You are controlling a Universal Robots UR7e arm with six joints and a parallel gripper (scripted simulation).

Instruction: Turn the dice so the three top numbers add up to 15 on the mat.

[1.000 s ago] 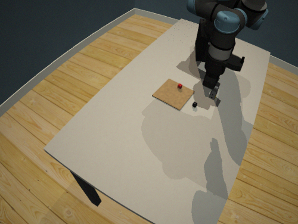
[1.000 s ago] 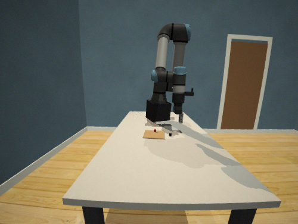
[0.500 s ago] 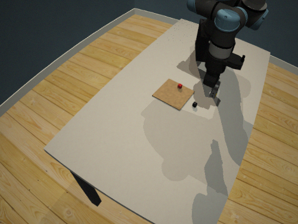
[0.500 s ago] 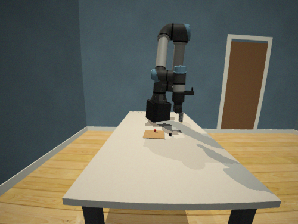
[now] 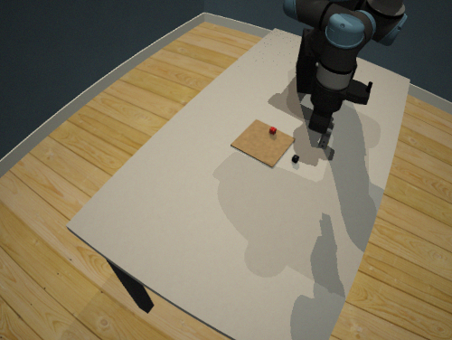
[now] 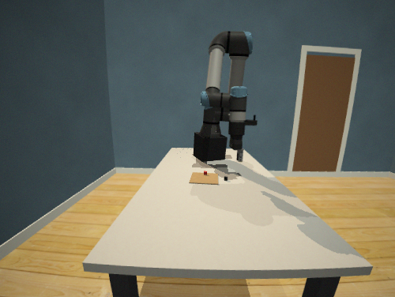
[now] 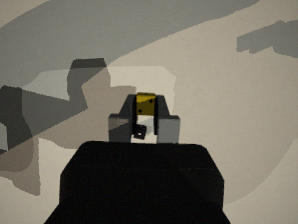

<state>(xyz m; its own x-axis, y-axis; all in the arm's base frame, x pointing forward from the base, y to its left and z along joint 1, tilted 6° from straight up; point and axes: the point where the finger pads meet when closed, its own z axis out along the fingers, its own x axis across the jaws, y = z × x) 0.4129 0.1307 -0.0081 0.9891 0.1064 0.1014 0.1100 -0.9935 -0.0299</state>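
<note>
The yellow die is 10 mm below my hand. From my hand the other things lie so: black die 110 mm below, 60 mm to the right; then red die 170 mm to the right, 110 mm below, 60 mm behind; then brown mat 170 mm to the right, 120 mm below, 20 mm behind.
</note>
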